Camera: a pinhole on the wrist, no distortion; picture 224 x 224 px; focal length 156.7 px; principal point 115.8 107.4 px. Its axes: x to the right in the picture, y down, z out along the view. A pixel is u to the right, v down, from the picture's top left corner.
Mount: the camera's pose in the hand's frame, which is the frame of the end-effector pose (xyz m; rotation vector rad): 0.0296 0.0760 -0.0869 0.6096 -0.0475 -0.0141
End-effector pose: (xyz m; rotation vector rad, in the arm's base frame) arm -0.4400 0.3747 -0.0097 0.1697 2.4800 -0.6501
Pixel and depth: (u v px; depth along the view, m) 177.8 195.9 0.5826
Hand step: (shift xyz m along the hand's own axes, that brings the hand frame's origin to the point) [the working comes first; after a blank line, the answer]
In the camera's frame: 0.2305 0.3290 0.5826

0.2312 0.0062 0.5879
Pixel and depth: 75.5 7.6 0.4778
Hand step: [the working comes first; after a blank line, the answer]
In the camera's frame: -0.1229 -0.3043 0.4778

-0.1162 -0.4434 0.1251
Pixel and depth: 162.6 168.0 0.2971
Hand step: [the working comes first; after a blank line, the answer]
In the camera's frame: 0.0887 0.1149 0.2971

0.1036 -0.0022 0.2258
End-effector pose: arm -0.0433 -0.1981 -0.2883 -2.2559 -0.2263 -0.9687
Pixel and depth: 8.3 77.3 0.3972
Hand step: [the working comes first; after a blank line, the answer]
In the camera's frame: -0.2725 -0.0763 0.3972

-0.2619 -0.2063 0.1836
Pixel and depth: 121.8 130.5 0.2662
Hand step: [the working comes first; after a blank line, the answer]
In the camera's frame: 0.0102 0.0392 0.2662

0.0268 -0.0444 0.1540
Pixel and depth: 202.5 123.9 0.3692
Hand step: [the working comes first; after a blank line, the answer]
In the camera's frame: 0.2043 0.0389 0.3692

0.2156 -0.1089 0.2459
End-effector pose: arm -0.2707 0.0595 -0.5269 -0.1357 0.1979 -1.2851
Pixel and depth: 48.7 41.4 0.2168
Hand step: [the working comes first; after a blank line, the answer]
In the camera's frame: -0.0928 -0.0913 0.2168

-0.0736 -0.1203 0.0346
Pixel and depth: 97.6 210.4 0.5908
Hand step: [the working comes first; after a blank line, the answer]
In the camera's frame: -0.0686 0.3883 0.5908

-0.0681 0.0583 0.6165
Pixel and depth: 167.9 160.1 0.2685
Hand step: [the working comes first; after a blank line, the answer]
In the camera's frame: 0.0893 0.0903 0.2685

0.1056 -0.0060 0.1883
